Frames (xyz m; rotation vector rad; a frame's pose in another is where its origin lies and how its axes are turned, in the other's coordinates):
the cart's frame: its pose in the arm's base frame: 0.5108 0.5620 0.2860 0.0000 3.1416 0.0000
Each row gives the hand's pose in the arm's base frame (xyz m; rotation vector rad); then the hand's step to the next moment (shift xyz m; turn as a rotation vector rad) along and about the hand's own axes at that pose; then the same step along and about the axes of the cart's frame.
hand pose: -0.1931 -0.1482 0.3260 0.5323 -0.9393 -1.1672
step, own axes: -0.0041 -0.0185 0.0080 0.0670 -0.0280 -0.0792
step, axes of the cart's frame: 0.0170 -0.0015 0.0115 -0.0581 -0.0806 0.0409
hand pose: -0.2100 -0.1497 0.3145 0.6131 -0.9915 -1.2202
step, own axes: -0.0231 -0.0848 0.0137 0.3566 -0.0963 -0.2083
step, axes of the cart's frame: 0.0534 0.0008 0.0711 -0.1474 -0.3906 0.0742
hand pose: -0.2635 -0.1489 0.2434 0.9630 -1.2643 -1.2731
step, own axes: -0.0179 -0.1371 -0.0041 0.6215 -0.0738 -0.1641
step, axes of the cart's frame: 0.0120 0.0020 0.1378 -0.0739 -0.6426 0.0134
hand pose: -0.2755 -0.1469 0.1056 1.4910 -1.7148 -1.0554
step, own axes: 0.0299 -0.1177 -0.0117 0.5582 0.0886 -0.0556
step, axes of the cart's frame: -0.0622 -0.0362 0.0985 0.0875 -0.5556 -0.0788
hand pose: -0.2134 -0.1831 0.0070 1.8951 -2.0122 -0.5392
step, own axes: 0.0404 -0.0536 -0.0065 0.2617 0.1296 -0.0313
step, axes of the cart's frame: -0.0474 -0.0431 0.0210 0.1156 -0.2566 -0.0839
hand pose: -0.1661 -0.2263 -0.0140 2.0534 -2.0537 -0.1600
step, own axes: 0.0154 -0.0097 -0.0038 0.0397 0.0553 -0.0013
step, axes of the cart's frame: -0.0105 -0.0151 -0.0027 0.0530 -0.0388 -0.0179
